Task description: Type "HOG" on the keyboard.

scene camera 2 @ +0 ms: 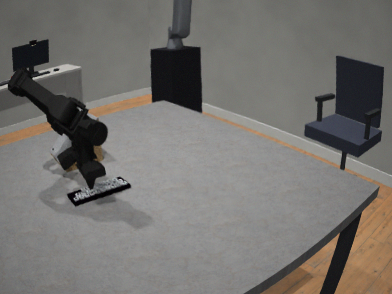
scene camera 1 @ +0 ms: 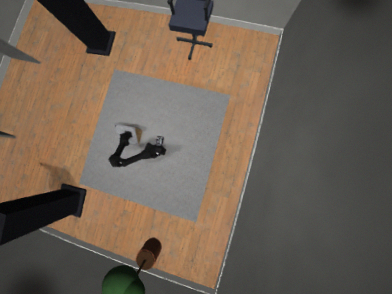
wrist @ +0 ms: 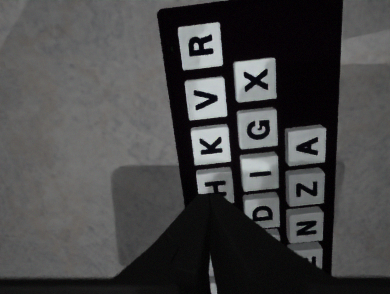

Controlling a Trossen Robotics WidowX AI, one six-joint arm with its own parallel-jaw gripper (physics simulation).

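Seen in the pictures: gripper, fingertip midpoint: [scene camera 2: 91, 188] [wrist: 208, 205]; arm's base at its link origin: [scene camera 1: 128, 134].
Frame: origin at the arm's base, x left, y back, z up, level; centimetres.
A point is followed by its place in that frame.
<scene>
The black keyboard [scene camera 2: 126, 186] @(z -8.7, x 2.6, y -31.7 cm) [wrist: 310, 30] @(z -8.5, x -14.3, y -25.9 cm) with white letter keys lies on the grey table. In the wrist view its H key [wrist: 216, 181] @(z -8.0, x -9.0, y -30.0 cm) is partly covered by the fingertips, and the G key [wrist: 257, 128] @(z -8.0, x -11.0, y -28.1 cm) shows in the middle column, up and to the right of them. The O key does not show in the wrist view. My gripper [scene camera 2: 92, 186] @(z -6.5, x -8.8, y -30.4 cm) [wrist: 208, 205] @(z -6.5, x -8.8, y -30.4 cm) is shut and empty, pointing down over the keyboard, with its tips at the lower edge of the H key in the wrist view. Whether the tips touch a key I cannot tell.
Keys K [wrist: 210, 145] @(z -8.0, x -10.6, y -30.0 cm), V [wrist: 205, 98] @(z -8.0, x -12.4, y -30.0 cm), I [wrist: 259, 172] @(z -8.0, x -9.1, y -28.2 cm) and D [wrist: 262, 212] @(z -8.0, x -7.2, y -28.2 cm) lie around the tips. A white and tan object [scene camera 1: 126, 128] @(z 4.2, x 4.5, y 1.0 cm) [scene camera 2: 62, 150] @(z -5.7, x -6.0, y 3.3 cm) stands on the table [scene camera 1: 175, 105] @(z -9.7, x 38.7, y -36.4 cm) [scene camera 2: 225, 200] @(z -9.7, x 19.1, y -54.6 cm) near the arm. An office chair [scene camera 1: 190, 17] [scene camera 2: 345, 130] stands beyond the table.
</scene>
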